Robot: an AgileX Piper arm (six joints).
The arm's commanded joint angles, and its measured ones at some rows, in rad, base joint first. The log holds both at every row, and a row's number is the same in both.
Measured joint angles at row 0:
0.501 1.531 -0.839 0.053 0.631 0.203
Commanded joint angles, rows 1 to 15:
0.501 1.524 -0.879 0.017 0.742 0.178
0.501 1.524 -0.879 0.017 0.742 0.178
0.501 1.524 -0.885 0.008 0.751 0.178
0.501 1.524 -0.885 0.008 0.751 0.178
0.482 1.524 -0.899 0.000 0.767 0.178
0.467 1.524 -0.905 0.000 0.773 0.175
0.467 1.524 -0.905 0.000 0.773 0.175
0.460 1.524 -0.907 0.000 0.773 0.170
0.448 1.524 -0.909 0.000 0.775 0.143
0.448 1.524 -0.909 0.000 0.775 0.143
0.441 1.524 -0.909 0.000 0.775 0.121
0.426 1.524 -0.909 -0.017 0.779 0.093
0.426 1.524 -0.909 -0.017 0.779 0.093
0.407 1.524 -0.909 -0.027 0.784 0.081
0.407 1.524 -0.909 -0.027 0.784 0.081
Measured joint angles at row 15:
0.432 1.531 -0.905 -0.007 0.769 0.120
